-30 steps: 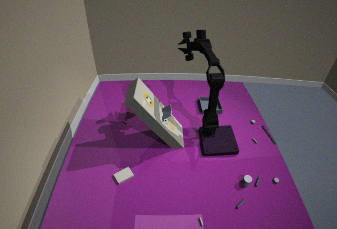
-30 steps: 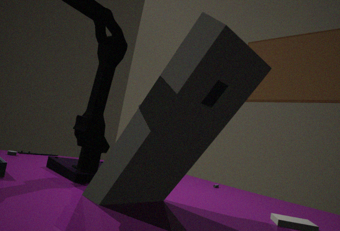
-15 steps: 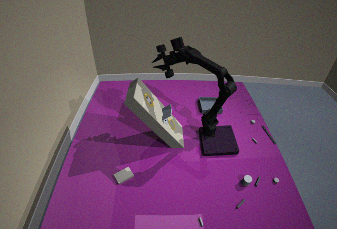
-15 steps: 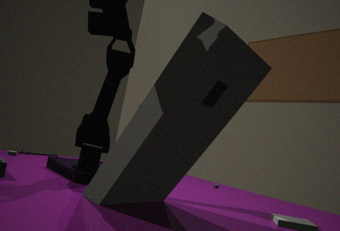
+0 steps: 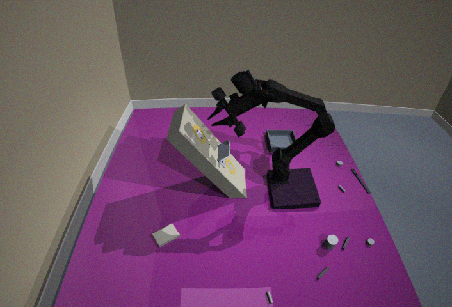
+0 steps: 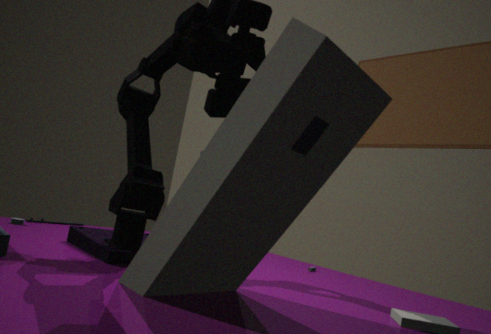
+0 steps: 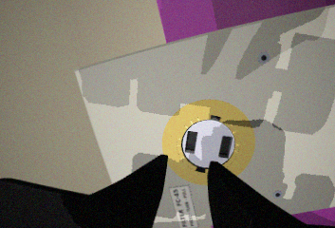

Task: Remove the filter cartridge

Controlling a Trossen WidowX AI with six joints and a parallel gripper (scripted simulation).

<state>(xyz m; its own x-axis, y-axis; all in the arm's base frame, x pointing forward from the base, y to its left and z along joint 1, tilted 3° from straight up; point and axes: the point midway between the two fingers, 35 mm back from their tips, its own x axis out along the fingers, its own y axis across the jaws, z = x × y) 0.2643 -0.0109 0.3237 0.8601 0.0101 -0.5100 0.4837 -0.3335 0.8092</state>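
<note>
The round grey filter cartridge lies 50 mm ahead of my gripper tip, 20 mm to the left of it and 50 mm below it. Round my gripper tip: grey tray: 360 mm behind, 280 mm to the right, 310 mm below; then beige service panel: 10 mm ahead, 20 mm to the left, 130 mm below; then white block: 160 mm ahead, 300 mm to the left, 310 mm below.
</note>
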